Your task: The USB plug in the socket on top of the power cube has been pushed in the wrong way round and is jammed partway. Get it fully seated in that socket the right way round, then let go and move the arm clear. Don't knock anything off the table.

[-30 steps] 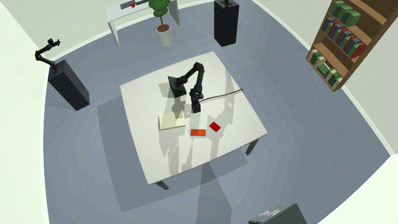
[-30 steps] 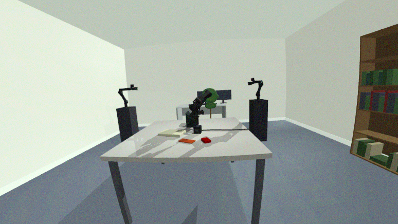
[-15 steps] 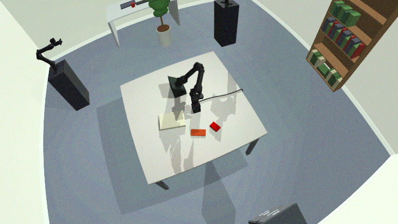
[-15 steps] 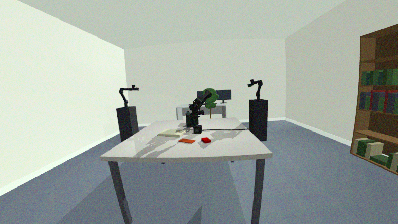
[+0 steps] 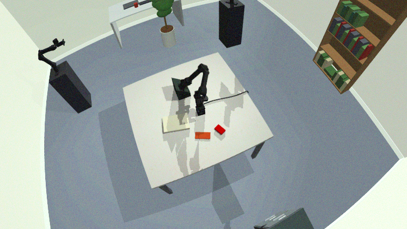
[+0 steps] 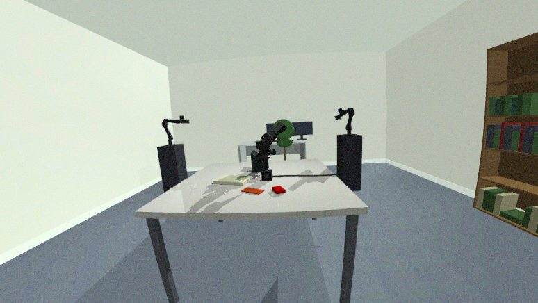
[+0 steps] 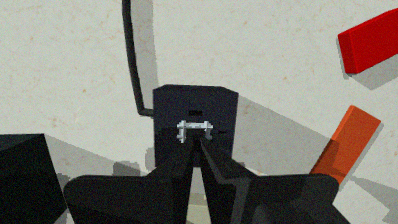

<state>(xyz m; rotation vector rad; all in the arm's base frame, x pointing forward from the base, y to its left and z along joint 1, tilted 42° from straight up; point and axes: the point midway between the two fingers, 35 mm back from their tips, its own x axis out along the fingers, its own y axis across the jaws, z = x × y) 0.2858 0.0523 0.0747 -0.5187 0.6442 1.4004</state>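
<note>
Now: the silver USB plug 20 mm below my gripper tip. From my gripper tip the other things lie so: red block (270 mm ahead, 80 mm to the left, 100 mm below); then orange block (250 mm ahead, 90 mm to the right, 100 mm below); then pale notepad (10 mm ahead, 280 mm to the right, 90 mm below).
</note>
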